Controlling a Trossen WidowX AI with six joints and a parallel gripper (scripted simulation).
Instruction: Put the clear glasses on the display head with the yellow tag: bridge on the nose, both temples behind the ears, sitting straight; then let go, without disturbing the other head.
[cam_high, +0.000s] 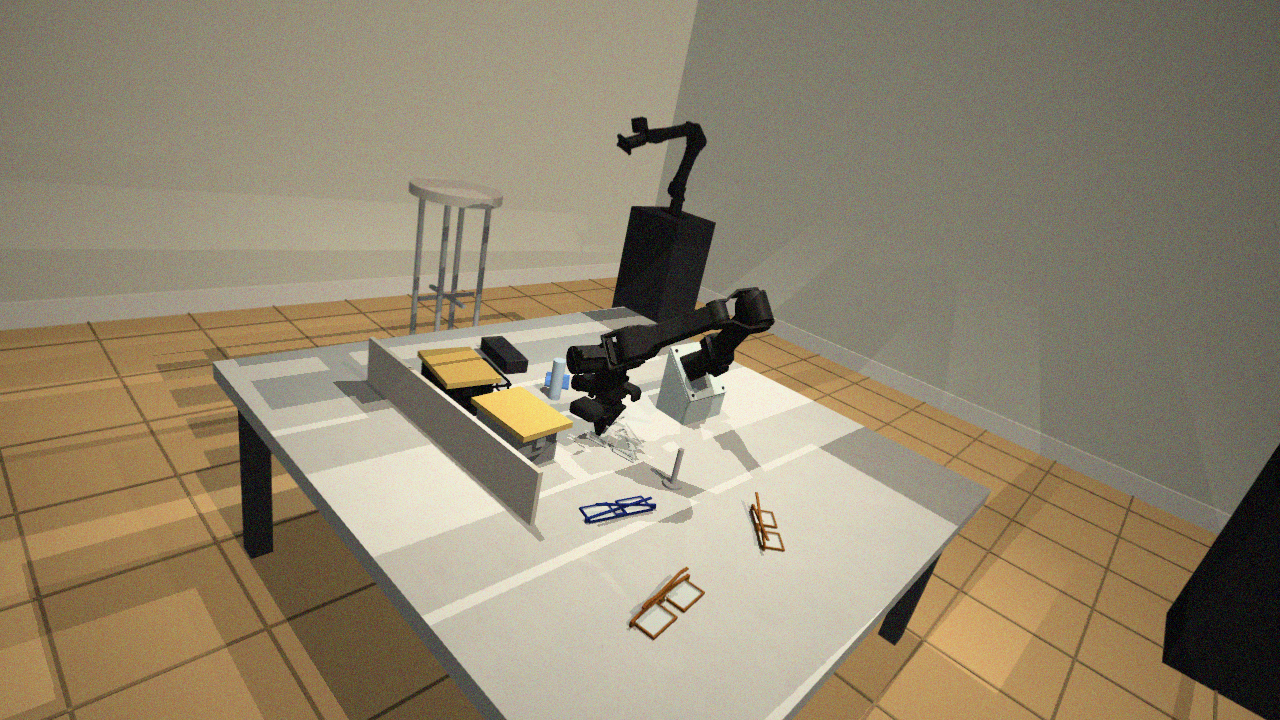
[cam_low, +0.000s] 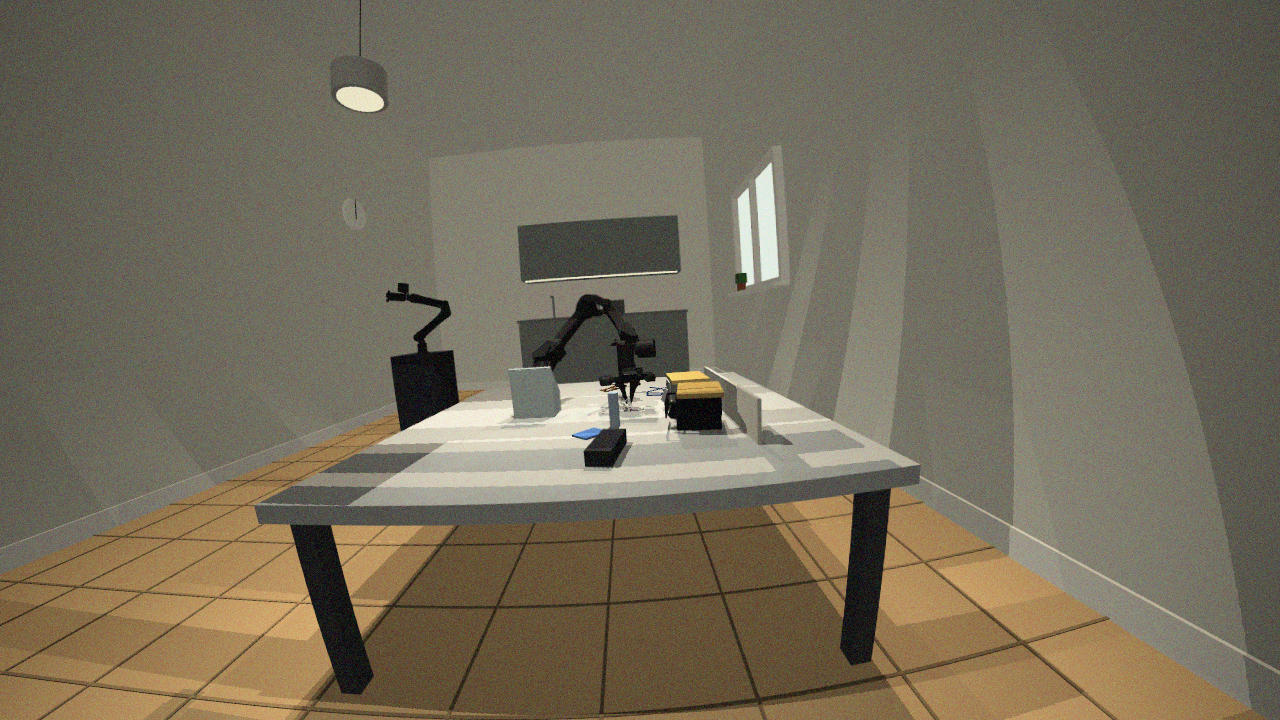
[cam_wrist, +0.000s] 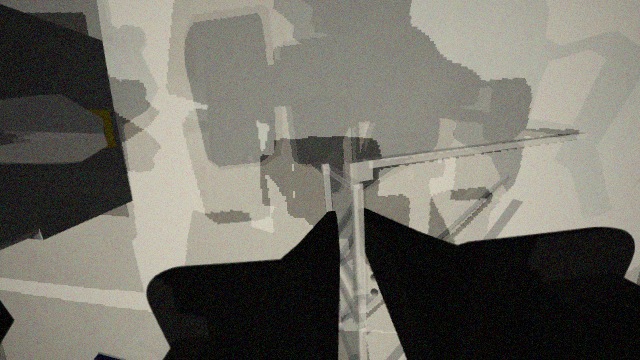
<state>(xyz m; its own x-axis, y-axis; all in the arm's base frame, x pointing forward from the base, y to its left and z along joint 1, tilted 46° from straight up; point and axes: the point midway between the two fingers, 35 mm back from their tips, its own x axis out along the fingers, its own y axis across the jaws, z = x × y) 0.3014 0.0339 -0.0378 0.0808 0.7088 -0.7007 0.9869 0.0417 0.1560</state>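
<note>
Now: gripper tip 20 mm past the grey post, 200 mm to the right of it and 10 mm below it. From my gripper tip the other things lie so: grey wall panel: 300 mm ahead, 160 mm to the right, 40 mm above; then blue card: 120 mm behind, 270 mm to the right, 20 mm below; then head: 170 mm ahead, 260 mm to the right, 40 mm above.
</note>
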